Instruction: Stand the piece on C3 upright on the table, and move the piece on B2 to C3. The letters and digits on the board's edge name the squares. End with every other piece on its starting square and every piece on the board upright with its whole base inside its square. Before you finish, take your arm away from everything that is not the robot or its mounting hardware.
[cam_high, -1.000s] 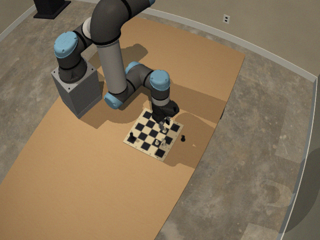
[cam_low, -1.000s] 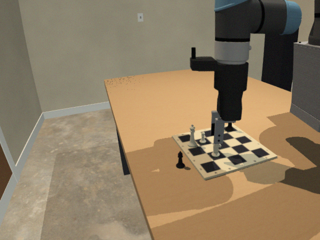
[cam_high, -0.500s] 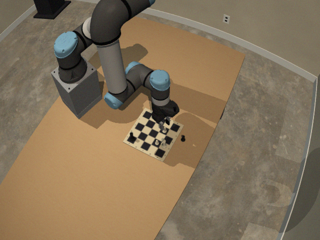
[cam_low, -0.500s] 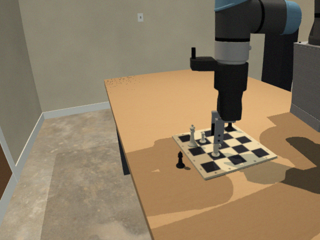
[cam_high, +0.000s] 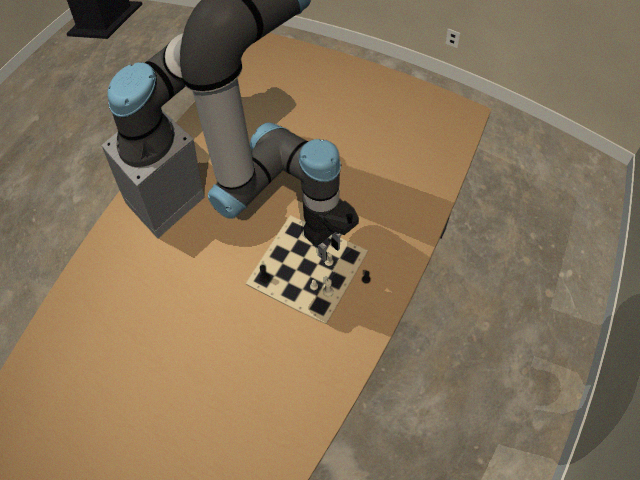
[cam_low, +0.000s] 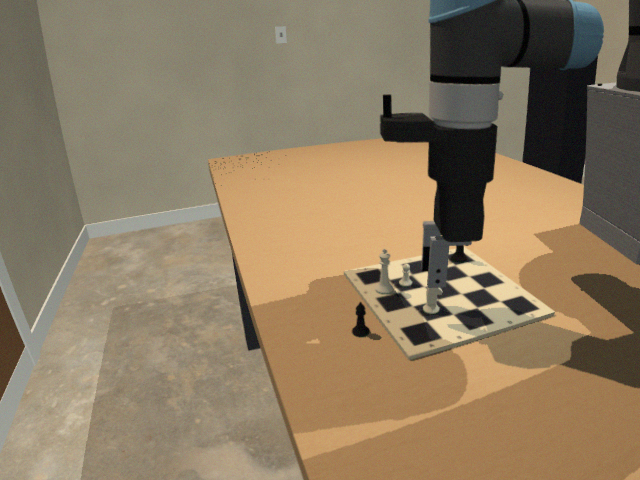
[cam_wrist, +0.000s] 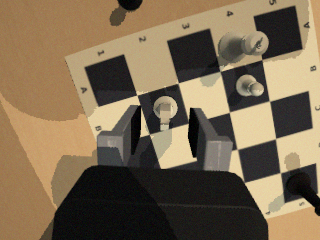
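Now: the white knight 5 cm below my hand. The rest, counted from my hand: chessboard: 4 cm behind, 3 cm to the right, 7 cm below; then white pawn: 1 cm behind, 7 cm to the right, 5 cm below; then white king: 2 cm ahead, 8 cm to the right, 3 cm below.
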